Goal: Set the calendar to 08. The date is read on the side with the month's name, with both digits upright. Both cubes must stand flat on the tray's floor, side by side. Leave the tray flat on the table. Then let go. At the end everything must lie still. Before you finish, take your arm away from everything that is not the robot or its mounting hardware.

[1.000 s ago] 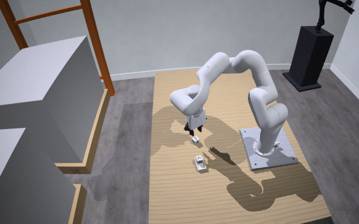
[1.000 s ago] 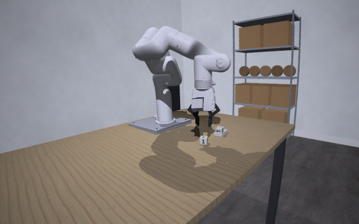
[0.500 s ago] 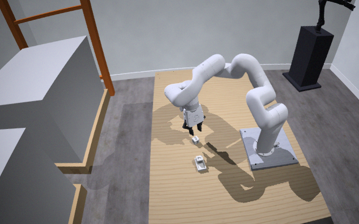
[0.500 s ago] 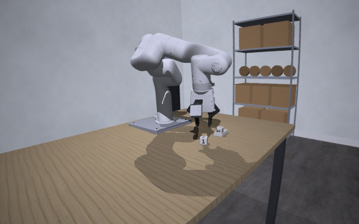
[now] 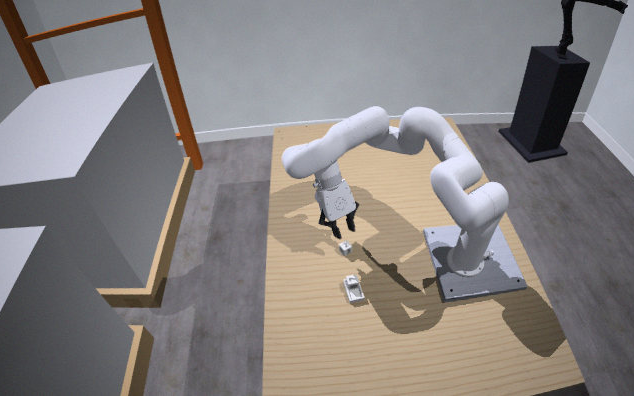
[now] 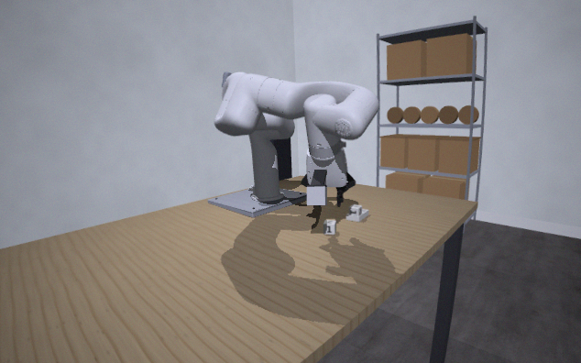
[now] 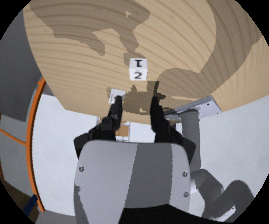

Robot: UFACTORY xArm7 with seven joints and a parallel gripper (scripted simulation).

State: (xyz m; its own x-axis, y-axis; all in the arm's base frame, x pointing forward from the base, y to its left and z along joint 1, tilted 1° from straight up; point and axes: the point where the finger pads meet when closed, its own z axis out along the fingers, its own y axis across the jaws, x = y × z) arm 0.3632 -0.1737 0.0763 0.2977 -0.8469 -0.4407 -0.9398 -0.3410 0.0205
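My gripper is now 9 cm above the white digit cube and 1 cm to the right of it. Also, from my hand: white tray: 16 cm to the left, 9 cm below, 1 cm ahead.
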